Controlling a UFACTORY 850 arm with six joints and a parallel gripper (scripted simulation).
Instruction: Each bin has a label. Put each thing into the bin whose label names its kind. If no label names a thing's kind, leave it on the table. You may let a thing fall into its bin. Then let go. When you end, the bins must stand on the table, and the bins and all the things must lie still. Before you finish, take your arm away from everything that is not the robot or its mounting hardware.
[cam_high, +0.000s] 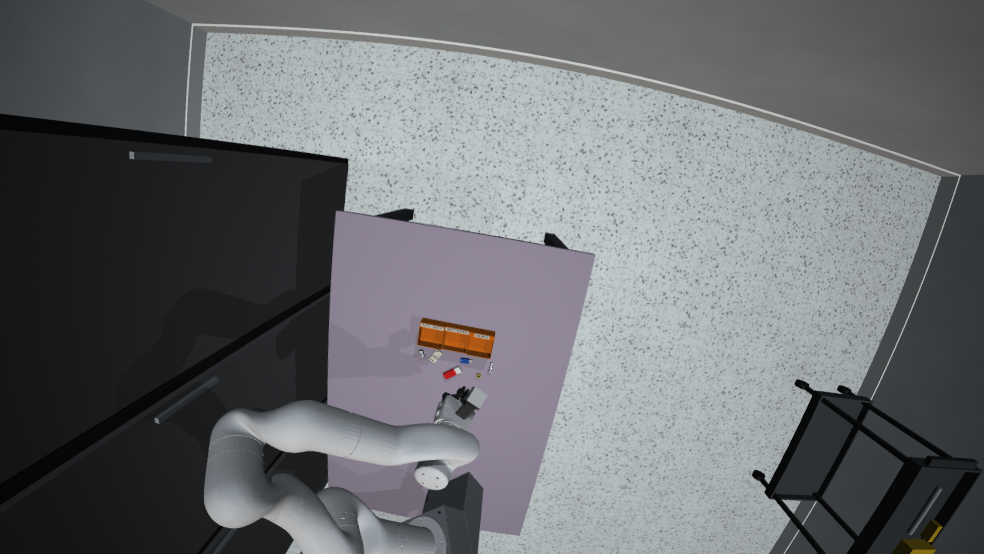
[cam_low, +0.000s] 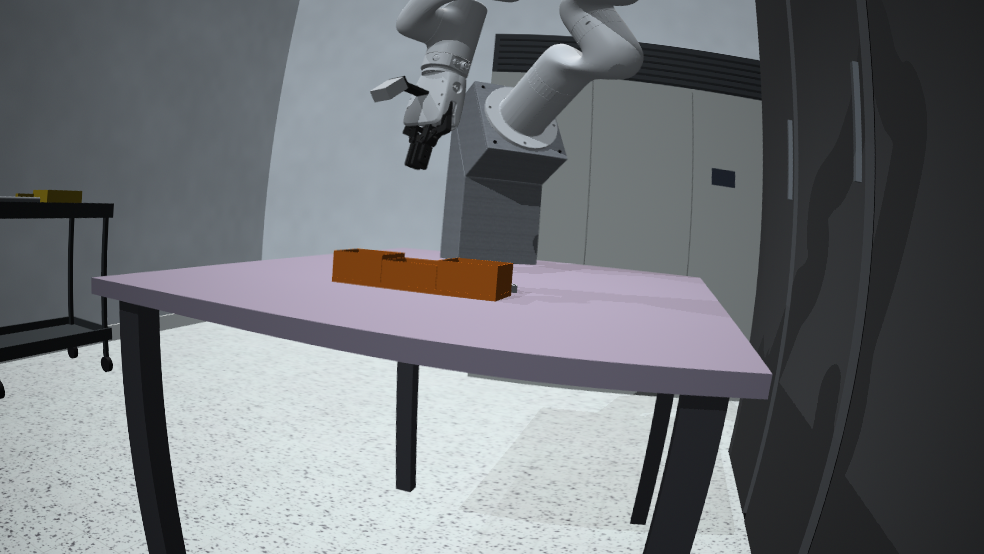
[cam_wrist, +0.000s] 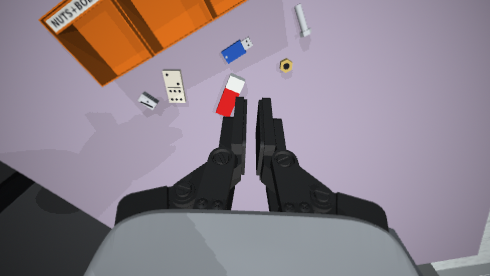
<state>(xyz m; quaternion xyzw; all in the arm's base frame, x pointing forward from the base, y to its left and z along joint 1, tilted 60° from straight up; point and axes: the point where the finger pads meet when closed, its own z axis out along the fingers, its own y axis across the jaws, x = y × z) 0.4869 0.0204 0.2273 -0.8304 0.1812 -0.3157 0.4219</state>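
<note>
My gripper is now 180 mm above the orange bins, 100 mm to the right of it and 60 mm short of it. The rest, counted from my hand: red-and-white block 190 mm below, 60 mm behind, 30 mm to the left; brass nut 200 mm below, 50 mm to the right, 10 mm behind; blue USB stick 200 mm below, 10 mm to the left, 10 mm ahead.
</note>
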